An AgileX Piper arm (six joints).
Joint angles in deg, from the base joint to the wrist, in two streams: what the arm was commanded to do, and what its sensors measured. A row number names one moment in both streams.
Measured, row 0:
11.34, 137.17, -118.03, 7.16, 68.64, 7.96
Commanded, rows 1 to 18:
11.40, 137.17, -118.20, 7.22, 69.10, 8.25
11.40, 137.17, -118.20, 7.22, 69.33, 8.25
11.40, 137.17, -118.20, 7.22, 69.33, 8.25
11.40, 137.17, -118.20, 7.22, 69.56, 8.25
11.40, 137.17, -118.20, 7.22, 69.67, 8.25
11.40, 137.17, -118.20, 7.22, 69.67, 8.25
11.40, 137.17, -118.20, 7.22, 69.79, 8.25
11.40, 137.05, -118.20, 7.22, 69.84, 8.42
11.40, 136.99, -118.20, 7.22, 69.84, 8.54
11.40, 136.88, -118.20, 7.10, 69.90, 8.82
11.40, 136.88, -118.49, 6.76, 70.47, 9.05
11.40, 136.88, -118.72, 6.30, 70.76, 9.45
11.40, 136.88, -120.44, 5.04, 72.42, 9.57
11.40, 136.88, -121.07, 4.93, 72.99, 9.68
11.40, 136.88, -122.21, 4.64, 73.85, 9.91
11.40, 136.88, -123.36, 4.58, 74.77, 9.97
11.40, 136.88, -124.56, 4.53, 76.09, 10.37
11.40, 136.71, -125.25, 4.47, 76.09, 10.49
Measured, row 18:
11.34, 137.17, -124.10, 5.04, 70.07, 9.80
